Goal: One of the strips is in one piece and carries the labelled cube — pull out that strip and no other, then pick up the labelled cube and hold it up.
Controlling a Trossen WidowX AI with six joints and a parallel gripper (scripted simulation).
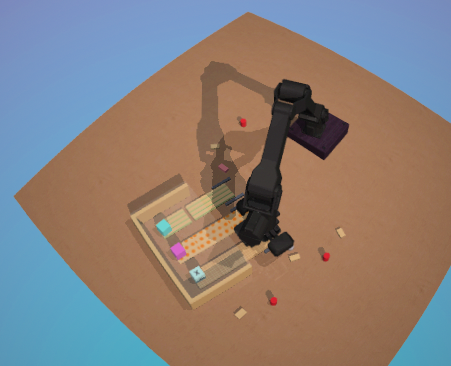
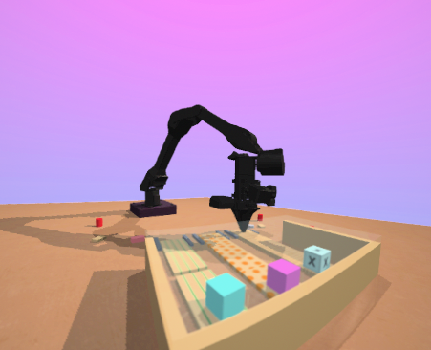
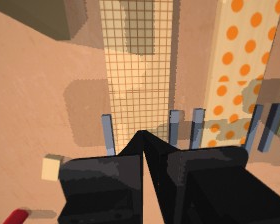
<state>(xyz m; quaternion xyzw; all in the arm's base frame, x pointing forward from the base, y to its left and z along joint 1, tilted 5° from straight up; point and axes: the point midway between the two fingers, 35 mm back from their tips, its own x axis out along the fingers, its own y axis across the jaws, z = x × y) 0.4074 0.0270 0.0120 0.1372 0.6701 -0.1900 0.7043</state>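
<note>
Now: gripper tip 9 cm short of the grid-patterned strip and 4 cm to the left of it. Round my gripper tip: tan block (10 cm to the left, 1 cm ahead).
</note>
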